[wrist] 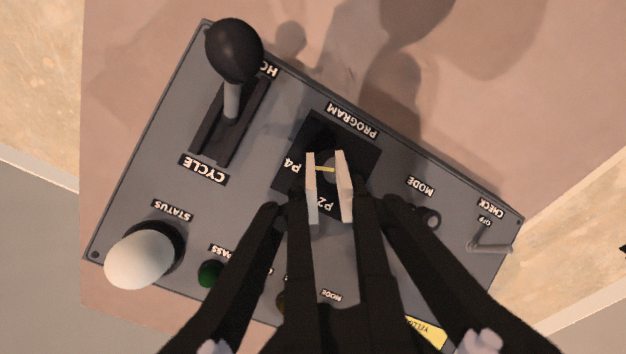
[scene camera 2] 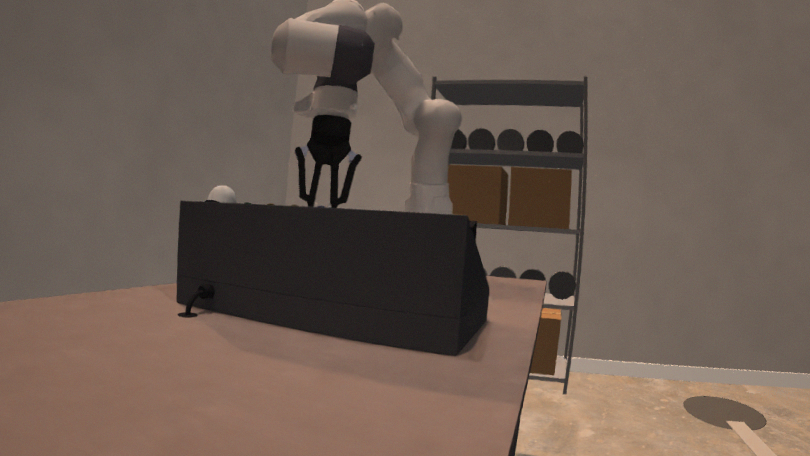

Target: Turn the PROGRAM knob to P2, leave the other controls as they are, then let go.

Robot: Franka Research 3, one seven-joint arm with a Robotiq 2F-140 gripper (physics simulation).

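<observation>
The PROGRAM knob point(wrist: 329, 172) sits on a dark square plate of the control panel point(scene camera 2: 317, 260) point(wrist: 172, 125). Its grey cap is partly covered by one finger. Its yellow pointer line point(wrist: 324, 169) points left in the wrist view, roughly toward the P4 label point(wrist: 292, 165). The P2 label point(wrist: 325, 203) shows between the finger pads; the other position labels are hidden. My gripper point(scene camera 2: 323, 202) point(wrist: 325, 165) is slightly open, its two pale pads apart over the knob, with the pointer line seen through the gap. Scene camera 2 shows the panel's back, so the knob is hidden there.
A black ball-topped lever point(wrist: 234, 50) stands tall beside the PROGRAM plate. A white dome lamp point(scene camera 2: 222, 194) point(wrist: 139, 260) and a green button point(wrist: 210, 273) lie near one edge. The MODE knob point(wrist: 429, 218) and CHECK toggle point(wrist: 492, 247) are on the other side. A shelf rack point(scene camera 2: 584, 124) stands behind.
</observation>
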